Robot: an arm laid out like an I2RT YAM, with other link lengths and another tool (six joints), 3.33 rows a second.
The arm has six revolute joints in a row. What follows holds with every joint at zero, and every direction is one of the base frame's.
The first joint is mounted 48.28 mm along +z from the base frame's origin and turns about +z.
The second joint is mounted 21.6 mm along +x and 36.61 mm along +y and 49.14 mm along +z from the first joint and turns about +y.
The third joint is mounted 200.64 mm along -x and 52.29 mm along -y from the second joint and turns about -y.
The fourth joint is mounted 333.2 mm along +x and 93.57 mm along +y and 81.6 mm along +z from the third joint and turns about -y.
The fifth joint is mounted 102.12 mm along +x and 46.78 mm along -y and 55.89 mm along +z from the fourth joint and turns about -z.
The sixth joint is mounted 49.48 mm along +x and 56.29 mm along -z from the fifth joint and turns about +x.
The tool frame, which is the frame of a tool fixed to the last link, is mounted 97 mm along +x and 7 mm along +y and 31 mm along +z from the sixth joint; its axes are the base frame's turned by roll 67, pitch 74.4 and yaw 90 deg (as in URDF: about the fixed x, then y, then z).
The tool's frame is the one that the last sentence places.
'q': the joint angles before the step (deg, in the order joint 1, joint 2, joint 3, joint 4, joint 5, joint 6). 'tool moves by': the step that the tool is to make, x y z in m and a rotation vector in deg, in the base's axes. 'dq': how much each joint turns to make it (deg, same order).
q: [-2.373 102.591 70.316 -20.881 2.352 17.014]
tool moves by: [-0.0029 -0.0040 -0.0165 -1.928 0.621 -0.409]
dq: [0.005 1.211 -1.329 2.046 1.814 -0.833]
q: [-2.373 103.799 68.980 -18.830 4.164 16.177]
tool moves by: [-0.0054 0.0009 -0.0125 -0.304 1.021 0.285]
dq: [0.093 0.425 -1.239 0.682 0.167 -0.359]
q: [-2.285 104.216 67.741 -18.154 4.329 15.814]
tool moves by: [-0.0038 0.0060 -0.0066 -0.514 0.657 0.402]
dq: [0.779 0.125 -0.737 0.222 0.655 0.001]
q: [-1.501 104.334 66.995 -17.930 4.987 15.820]
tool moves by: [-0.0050 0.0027 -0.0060 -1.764 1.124 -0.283]
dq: [0.820 0.141 -0.458 -0.482 2.096 -0.091]
